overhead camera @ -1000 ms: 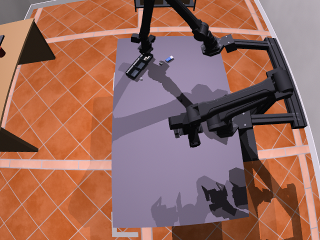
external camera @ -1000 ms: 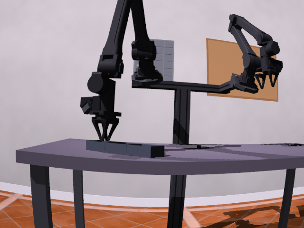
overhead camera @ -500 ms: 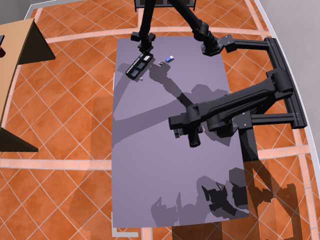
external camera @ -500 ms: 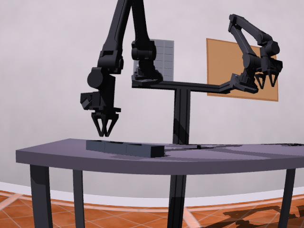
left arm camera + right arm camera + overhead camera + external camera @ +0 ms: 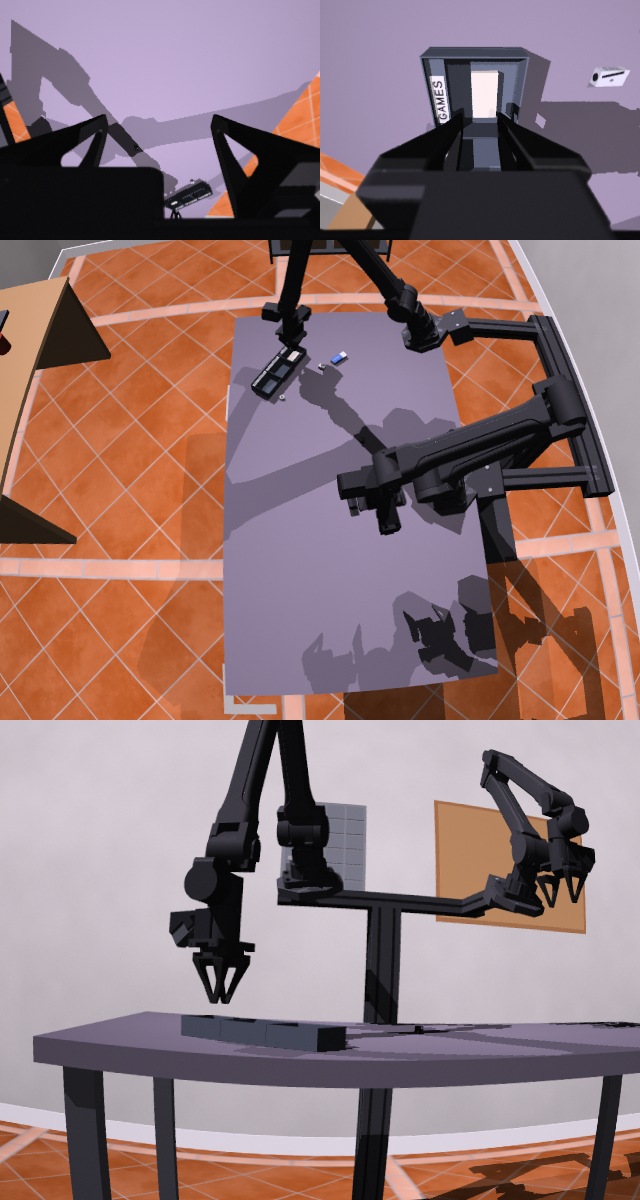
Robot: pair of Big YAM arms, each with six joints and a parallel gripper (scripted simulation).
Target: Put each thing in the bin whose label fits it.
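My right hand is 5 cm above the white card. Round my right hand: bin row 5 cm ahead, 7 cm to the left, 5 cm below.
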